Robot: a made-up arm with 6 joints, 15 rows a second.
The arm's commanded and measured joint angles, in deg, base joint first. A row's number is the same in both.
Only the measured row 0 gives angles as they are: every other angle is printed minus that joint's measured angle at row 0.
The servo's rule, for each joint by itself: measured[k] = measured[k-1] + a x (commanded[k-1-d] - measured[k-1]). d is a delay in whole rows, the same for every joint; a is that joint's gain. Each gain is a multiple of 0.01, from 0.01 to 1. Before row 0 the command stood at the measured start. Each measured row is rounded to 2 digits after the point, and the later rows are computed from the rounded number. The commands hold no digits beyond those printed.
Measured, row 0:
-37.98, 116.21, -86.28, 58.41, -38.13, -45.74
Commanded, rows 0 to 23:
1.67, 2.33, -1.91, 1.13, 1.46, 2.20
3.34, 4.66, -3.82, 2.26, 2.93, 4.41
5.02, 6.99, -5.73, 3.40, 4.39, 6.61
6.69, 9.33, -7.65, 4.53, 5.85, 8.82
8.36, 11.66, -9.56, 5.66, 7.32, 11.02
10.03, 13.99, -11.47, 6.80, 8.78, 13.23
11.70, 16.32, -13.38, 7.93, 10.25, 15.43
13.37, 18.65, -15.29, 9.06, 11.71, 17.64
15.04, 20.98, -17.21, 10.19, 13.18, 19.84
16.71, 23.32, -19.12, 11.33, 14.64, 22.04
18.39, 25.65, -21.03, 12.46, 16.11, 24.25
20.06, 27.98, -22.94, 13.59, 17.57, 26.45
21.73, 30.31, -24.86, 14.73, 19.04, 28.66
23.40, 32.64, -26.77, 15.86, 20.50, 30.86
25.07, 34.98, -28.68, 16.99, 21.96, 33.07
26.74, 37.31, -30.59, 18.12, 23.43, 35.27
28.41, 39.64, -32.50, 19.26, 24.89, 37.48
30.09, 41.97, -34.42, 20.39, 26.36, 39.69
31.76, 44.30, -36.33, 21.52, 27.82, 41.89
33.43, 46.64, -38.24, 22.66, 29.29, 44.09
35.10, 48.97, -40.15, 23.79, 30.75, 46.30
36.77, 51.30, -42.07, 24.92, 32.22, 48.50
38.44, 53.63, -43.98, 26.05, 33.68, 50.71
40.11, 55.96, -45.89, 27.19, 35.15, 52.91
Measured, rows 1 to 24:
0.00, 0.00, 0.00, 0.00, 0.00, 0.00
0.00, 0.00, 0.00, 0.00, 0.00, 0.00
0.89, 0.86, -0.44, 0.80, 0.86, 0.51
2.19, 2.27, -1.22, 1.84, 2.08, 1.41
3.69, 4.02, -2.26, 2.95, 3.44, 2.61
5.28, 5.98, -3.50, 4.07, 4.86, 4.04
6.91, 8.08, -4.89, 5.20, 6.31, 5.65
8.56, 10.27, -6.40, 6.34, 7.77, 7.39
10.22, 12.51, -8.01, 7.47, 9.23, 9.24
11.89, 14.78, -9.68, 8.60, 10.69, 11.17
13.56, 17.07, -11.41, 9.73, 12.16, 13.16
15.23, 19.38, -13.18, 10.87, 13.62, 15.20
16.90, 21.70, -14.99, 12.00, 15.09, 17.28
18.57, 24.02, -16.82, 13.13, 16.55, 19.39
20.24, 26.35, -18.67, 14.27, 18.02, 21.52
21.91, 28.68, -20.53, 15.40, 19.48, 23.67
23.58, 31.01, -22.40, 16.53, 20.94, 25.83
25.25, 33.34, -24.28, 17.66, 22.41, 28.00
26.92, 35.67, -26.17, 18.80, 23.87, 30.18
28.60, 38.00, -28.07, 19.93, 25.34, 32.37
30.27, 40.33, -29.97, 21.06, 26.80, 34.56
31.94, 42.66, -31.87, 22.20, 28.27, 36.75
33.61, 44.99, -33.77, 23.33, 29.73, 38.95
35.28, 47.32, -35.68, 24.46, 31.20, 41.15
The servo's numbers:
d 2
a 0.53 0.37 0.23 0.71 0.59 0.23

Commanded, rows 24 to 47:
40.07, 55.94, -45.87, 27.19, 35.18, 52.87
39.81, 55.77, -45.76, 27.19, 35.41, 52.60
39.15, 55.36, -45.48, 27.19, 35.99, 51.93
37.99, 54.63, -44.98, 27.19, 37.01, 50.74
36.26, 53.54, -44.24, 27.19, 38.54, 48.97
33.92, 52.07, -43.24, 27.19, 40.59, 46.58
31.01, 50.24, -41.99, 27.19, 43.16, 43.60
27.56, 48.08, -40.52, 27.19, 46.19, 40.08
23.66, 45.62, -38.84, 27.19, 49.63, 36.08
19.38, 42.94, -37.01, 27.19, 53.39, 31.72
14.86, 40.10, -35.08, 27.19, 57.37, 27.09
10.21, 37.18, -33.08, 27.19, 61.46, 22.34
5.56, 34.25, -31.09, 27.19, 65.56, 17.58
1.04, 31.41, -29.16, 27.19, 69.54, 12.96
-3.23, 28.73, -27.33, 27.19, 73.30, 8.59
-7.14, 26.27, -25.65, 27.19, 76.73, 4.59
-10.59, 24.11, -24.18, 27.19, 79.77, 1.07
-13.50, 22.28, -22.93, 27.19, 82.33, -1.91
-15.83, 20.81, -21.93, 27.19, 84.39, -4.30
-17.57, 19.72, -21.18, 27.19, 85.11, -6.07
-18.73, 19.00, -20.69, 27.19, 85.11, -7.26
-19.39, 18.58, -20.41, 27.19, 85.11, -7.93
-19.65, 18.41, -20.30, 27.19, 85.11, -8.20
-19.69, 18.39, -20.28, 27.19, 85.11, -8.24
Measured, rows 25 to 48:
36.95, 49.65, -37.59, 25.59, 32.66, 43.35
38.62, 51.98, -39.50, 26.73, 34.13, 45.55
39.39, 53.45, -40.97, 27.06, 34.75, 47.23
39.61, 54.31, -42.07, 27.15, 35.14, 48.47
39.37, 54.70, -42.85, 27.18, 35.64, 49.27
38.64, 54.67, -43.34, 27.19, 36.45, 49.61
37.38, 54.25, -43.55, 27.19, 37.68, 49.46
35.55, 53.44, -43.48, 27.19, 39.40, 48.80
33.14, 52.26, -43.14, 27.19, 41.62, 47.60
30.18, 50.71, -42.54, 27.19, 44.32, 45.87
26.72, 48.83, -41.69, 27.19, 47.45, 43.62
22.83, 46.65, -40.61, 27.19, 50.95, 40.88
18.61, 44.23, -39.34, 27.19, 54.74, 37.71
14.16, 41.62, -37.90, 27.19, 58.70, 34.17
9.60, 38.89, -36.33, 27.19, 62.75, 30.35
5.06, 36.12, -34.68, 27.19, 66.76, 26.35
0.67, 33.39, -32.99, 27.19, 70.62, 22.27
-3.47, 30.76, -31.30, 27.19, 74.22, 18.20
-7.24, 28.30, -29.66, 27.19, 77.49, 14.26
-10.56, 26.07, -28.11, 27.19, 80.35, 10.54
-13.35, 24.12, -26.69, 27.19, 82.73, 7.13
-15.59, 22.49, -25.42, 27.19, 84.13, 4.09
-17.25, 21.20, -24.33, 27.19, 84.71, 1.48
-18.38, 20.23, -23.43, 27.19, 84.95, -0.68

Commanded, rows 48 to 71:
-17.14, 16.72, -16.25, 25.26, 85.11, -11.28
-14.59, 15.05, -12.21, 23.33, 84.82, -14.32
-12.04, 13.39, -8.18, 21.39, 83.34, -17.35
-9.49, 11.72, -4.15, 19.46, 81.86, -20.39
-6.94, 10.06, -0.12, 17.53, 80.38, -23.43
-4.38, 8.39, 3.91, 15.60, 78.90, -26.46
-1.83, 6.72, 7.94, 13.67, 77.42, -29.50
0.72, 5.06, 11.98, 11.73, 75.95, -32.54
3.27, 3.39, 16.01, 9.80, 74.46, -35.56
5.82, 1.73, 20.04, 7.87, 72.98, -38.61
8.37, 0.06, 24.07, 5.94, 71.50, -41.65
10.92, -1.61, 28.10, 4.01, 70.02, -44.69
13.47, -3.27, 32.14, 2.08, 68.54, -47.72
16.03, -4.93, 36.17, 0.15, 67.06, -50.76
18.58, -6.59, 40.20, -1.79, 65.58, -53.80
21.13, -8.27, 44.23, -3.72, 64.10, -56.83
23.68, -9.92, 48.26, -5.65, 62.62, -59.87
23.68, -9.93, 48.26, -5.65, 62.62, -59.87
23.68, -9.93, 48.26, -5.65, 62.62, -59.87
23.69, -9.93, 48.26, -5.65, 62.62, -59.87
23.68, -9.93, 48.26, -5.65, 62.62, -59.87
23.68, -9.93, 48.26, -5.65, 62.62, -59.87
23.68, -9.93, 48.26, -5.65, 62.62, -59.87
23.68, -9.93, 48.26, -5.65, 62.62, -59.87
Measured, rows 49 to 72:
-19.05, 19.56, -22.71, 27.19, 85.04, -2.41
-19.39, 19.13, -22.15, 27.19, 85.08, -3.75
-18.20, 18.24, -20.79, 25.82, 85.10, -5.48
-16.29, 17.06, -18.82, 24.05, 84.93, -7.51
-14.04, 15.70, -16.37, 22.16, 83.99, -9.77
-11.63, 14.23, -13.56, 20.24, 82.73, -12.21
-9.14, 12.69, -10.47, 18.32, 81.34, -14.79
-6.62, 11.10, -7.16, 16.39, 79.90, -17.47
-4.08, 9.48, -3.69, 14.46, 78.44, -20.24
-1.54, 7.84, -0.09, 12.52, 76.97, -23.07
1.01, 6.19, 3.61, 10.59, 75.49, -25.94
3.56, 4.54, 7.39, 8.66, 74.01, -28.85
6.11, 2.88, 11.23, 6.73, 72.53, -31.79
8.66, 1.22, 15.11, 4.80, 71.05, -34.76
11.21, -0.44, 19.03, 2.87, 69.57, -37.74
13.76, -2.10, 22.97, 0.94, 68.09, -40.73
16.31, -3.76, 26.93, -1.00, 66.61, -43.74
18.86, -5.43, 30.91, -2.93, 65.13, -46.75
21.41, -7.09, 34.90, -4.86, 63.65, -49.77
22.61, -8.14, 37.97, -5.42, 63.04, -52.09
23.18, -8.80, 40.34, -5.58, 62.79, -53.88
23.45, -9.22, 42.16, -5.63, 62.69, -55.26
23.57, -9.48, 43.56, -5.64, 62.65, -56.32
23.63, -9.65, 44.64, -5.65, 62.63, -57.14

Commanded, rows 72 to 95:
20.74, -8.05, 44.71, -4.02, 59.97, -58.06
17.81, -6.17, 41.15, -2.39, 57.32, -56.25
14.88, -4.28, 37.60, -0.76, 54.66, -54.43
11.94, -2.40, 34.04, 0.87, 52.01, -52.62
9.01, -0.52, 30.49, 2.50, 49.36, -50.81
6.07, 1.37, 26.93, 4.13, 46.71, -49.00
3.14, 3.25, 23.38, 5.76, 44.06, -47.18
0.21, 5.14, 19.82, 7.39, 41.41, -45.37
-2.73, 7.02, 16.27, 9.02, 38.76, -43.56
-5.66, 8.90, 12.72, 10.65, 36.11, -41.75
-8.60, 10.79, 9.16, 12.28, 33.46, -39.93
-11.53, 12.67, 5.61, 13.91, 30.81, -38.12
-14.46, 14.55, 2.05, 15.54, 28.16, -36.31
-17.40, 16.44, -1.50, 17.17, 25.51, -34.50
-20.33, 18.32, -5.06, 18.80, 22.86, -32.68
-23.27, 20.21, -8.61, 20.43, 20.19, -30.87
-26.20, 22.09, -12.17, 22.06, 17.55, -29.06
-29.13, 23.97, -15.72, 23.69, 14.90, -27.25
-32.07, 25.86, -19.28, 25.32, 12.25, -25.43
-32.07, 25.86, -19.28, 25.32, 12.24, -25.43
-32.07, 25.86, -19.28, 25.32, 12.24, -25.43
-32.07, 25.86, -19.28, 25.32, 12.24, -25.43
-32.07, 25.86, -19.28, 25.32, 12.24, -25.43
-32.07, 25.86, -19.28, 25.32, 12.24, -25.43
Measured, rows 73 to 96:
23.66, -9.75, 45.47, -5.65, 62.62, -57.77
23.67, -9.82, 46.11, -5.65, 62.62, -58.25
22.12, -9.17, 45.79, -4.49, 61.06, -58.21
19.84, -8.06, 44.72, -3.00, 58.85, -57.76
17.21, -6.66, 43.08, -1.41, 56.38, -56.99
14.42, -5.08, 41.00, 0.21, 53.80, -55.98
11.55, -3.39, 38.58, 1.84, 51.18, -54.79
8.65, -1.63, 35.90, 3.47, 48.54, -53.46
5.73, 0.18, 33.02, 5.10, 45.90, -52.02
2.80, 2.02, 29.98, 6.73, 43.25, -50.49
-0.13, 3.87, 26.83, 8.36, 40.60, -48.90
-3.06, 5.73, 23.58, 9.99, 37.95, -47.26
-6.00, 7.60, 20.26, 11.62, 35.30, -45.57
-8.93, 9.48, 16.89, 13.25, 32.65, -43.86
-11.86, 11.36, 13.48, 14.88, 30.00, -42.12
-14.80, 13.24, 10.03, 16.51, 27.35, -40.37
-17.73, 15.12, 6.56, 18.14, 24.70, -38.60
-20.67, 17.00, 3.07, 19.77, 22.04, -36.82
-23.60, 18.88, -0.44, 21.40, 19.39, -35.04
-26.53, 20.76, -3.95, 23.03, 16.74, -33.25
-29.47, 22.65, -7.48, 24.66, 14.09, -31.45
-30.85, 23.84, -10.19, 25.13, 13.00, -30.07
-31.50, 24.59, -12.28, 25.26, 12.55, -29.00
-31.80, 25.06, -13.89, 25.30, 12.37, -28.18

